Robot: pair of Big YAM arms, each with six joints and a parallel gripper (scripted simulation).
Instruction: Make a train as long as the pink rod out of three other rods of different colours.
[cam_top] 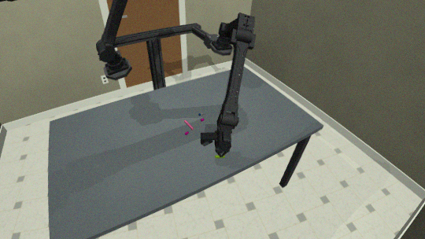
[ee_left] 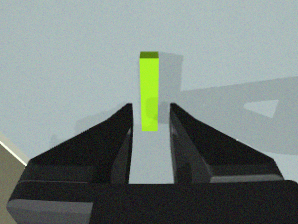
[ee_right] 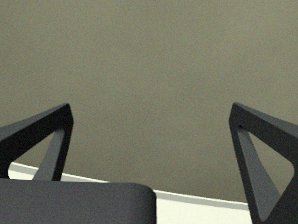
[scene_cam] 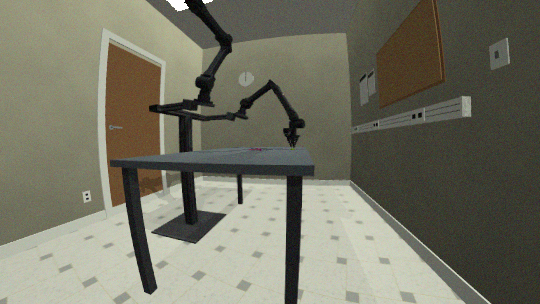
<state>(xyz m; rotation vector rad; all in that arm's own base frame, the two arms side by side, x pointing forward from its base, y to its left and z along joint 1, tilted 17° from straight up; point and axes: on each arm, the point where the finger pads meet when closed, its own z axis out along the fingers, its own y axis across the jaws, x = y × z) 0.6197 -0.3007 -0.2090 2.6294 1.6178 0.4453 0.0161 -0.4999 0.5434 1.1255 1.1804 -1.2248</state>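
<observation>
Right now the lime rod is 20 mm below my left hand. The rest, counted from my left hand: pink rod: 300 mm behind, 60 mm to the right, 20 mm below.
</observation>
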